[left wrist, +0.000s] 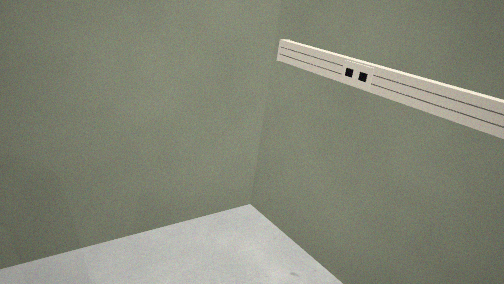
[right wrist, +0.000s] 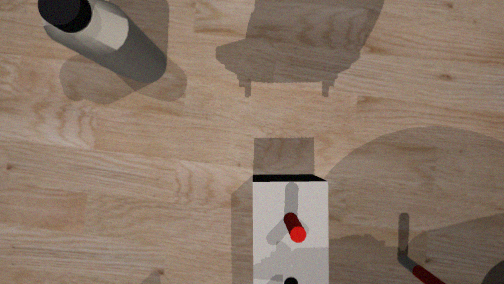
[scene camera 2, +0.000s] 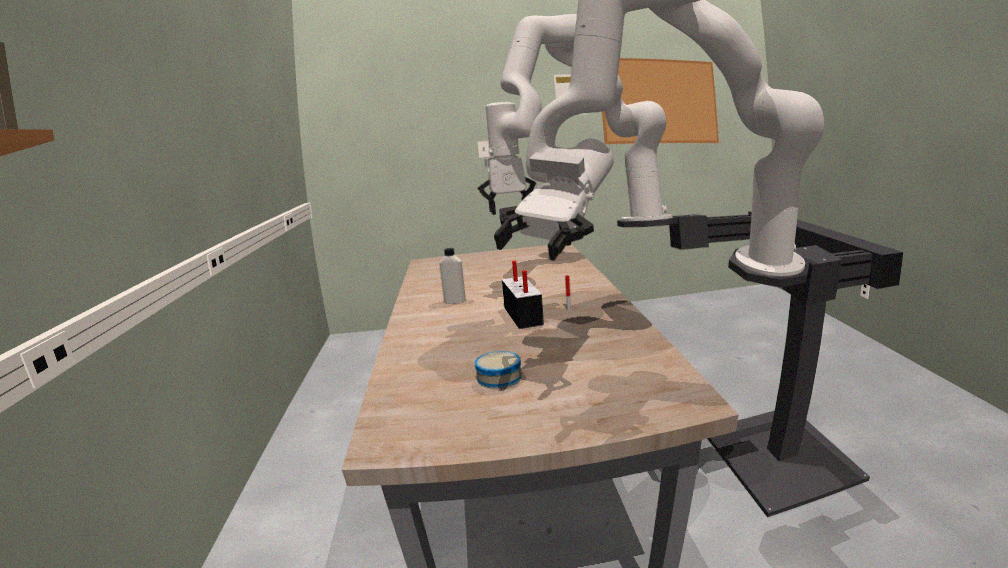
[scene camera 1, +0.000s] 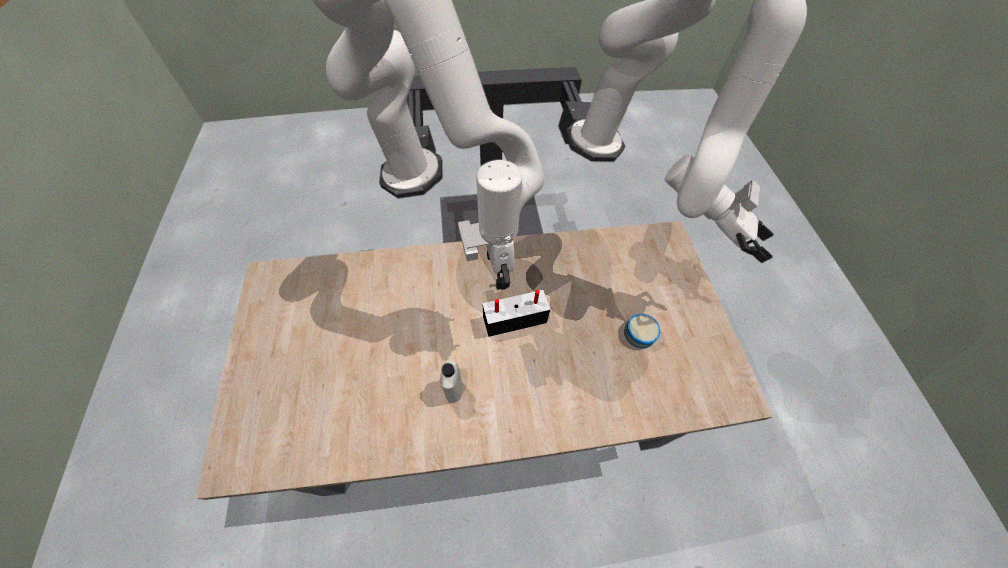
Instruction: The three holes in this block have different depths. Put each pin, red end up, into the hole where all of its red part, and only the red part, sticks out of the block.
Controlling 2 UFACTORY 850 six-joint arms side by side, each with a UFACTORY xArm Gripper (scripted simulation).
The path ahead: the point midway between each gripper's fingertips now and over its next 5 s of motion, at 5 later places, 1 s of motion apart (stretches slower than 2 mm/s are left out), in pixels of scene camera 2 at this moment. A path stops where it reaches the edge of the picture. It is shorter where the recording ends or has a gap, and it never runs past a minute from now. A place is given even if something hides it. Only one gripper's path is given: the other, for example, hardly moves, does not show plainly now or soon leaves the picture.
My right gripper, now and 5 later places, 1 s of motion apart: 509,212; 558,208; 566,260; 567,286; 567,284; 567,276
